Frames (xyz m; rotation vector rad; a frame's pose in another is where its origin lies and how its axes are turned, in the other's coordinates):
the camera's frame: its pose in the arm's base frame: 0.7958 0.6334 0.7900 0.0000 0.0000 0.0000
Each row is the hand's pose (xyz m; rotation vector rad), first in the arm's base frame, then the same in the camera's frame.
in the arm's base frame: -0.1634 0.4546 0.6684 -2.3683 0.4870 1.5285
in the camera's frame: -0.9592 -0.1788 -0.1216 -2.3683 0.4870 1.5285
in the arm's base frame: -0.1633 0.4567 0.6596 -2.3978 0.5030 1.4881
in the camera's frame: -0.9591 -0.1767 -0.1304 -2.3978 0.5030 1.4881
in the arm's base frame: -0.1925 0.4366 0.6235 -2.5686 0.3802 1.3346
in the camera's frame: -0.9883 -0.1968 -0.1665 -2.5686 0.3802 1.3346
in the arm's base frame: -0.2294 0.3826 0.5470 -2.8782 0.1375 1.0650
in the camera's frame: -1.0252 -0.2508 -0.2430 -2.8782 0.1375 1.0650
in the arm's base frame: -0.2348 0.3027 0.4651 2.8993 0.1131 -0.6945
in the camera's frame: -1.0306 -0.3307 -0.3249 2.8993 0.1131 -0.6945
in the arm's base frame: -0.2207 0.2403 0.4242 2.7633 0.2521 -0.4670
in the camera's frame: -1.0165 -0.3931 -0.3658 2.7633 0.2521 -0.4670
